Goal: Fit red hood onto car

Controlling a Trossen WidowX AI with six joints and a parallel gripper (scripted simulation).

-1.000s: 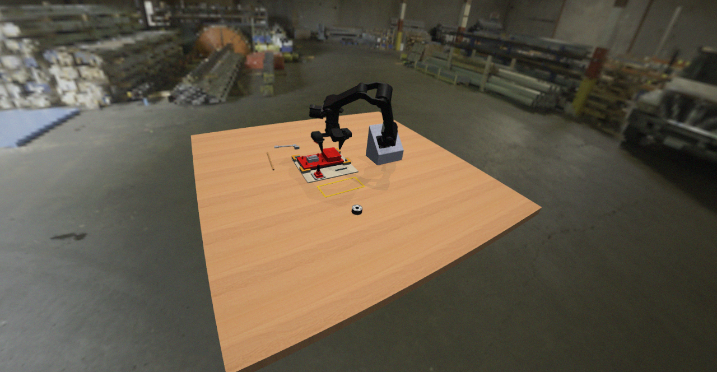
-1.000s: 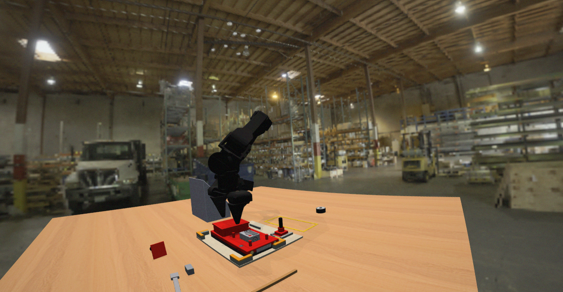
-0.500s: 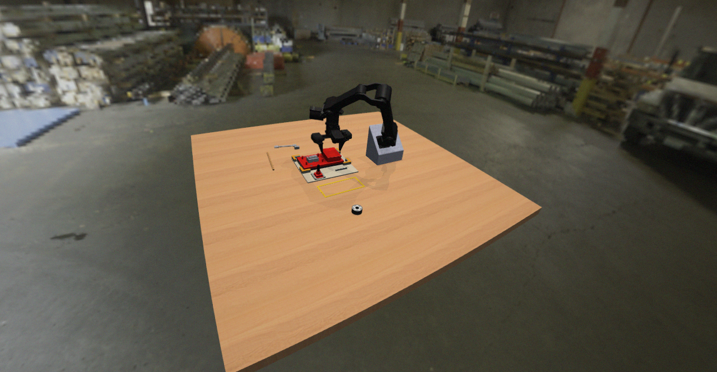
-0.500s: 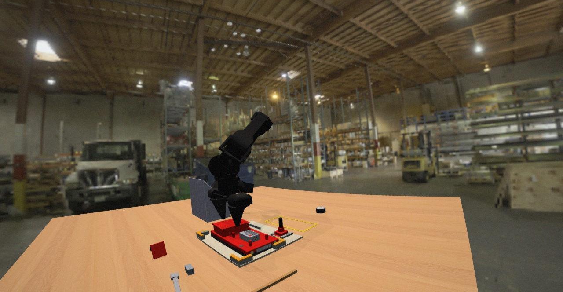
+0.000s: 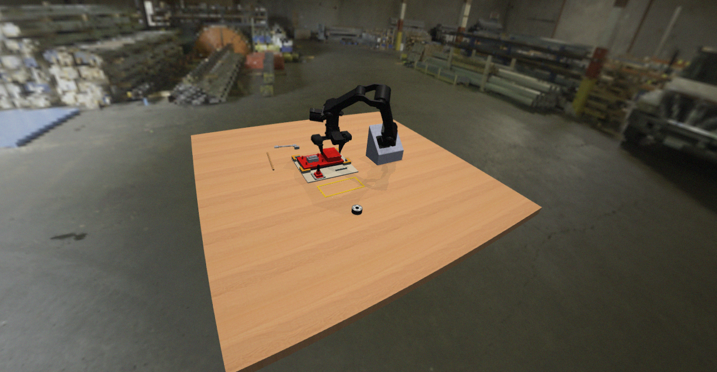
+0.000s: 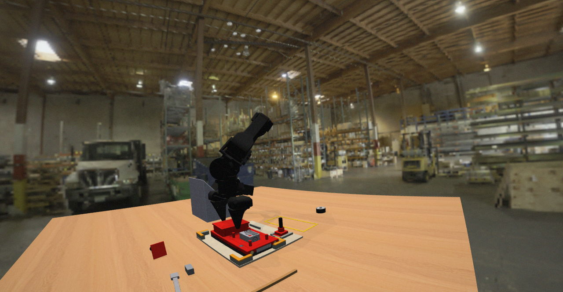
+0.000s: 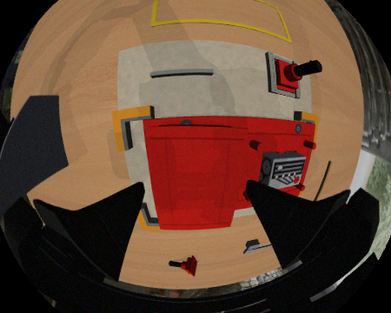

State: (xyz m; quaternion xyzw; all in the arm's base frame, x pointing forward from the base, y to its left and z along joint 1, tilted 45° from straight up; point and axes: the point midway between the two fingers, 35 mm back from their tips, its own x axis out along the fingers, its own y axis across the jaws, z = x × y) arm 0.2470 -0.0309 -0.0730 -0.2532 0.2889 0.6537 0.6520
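Now: gripper tip right at the red hood. From my gripper tip the other things lie so: jig plate: 50 mm ahead, 30 mm below, 10 mm to the left; thin stick: 270 mm ahead, 100 mm to the right, 40 mm below; engine block: 100 mm ahead, 20 mm below, 10 mm to the left.
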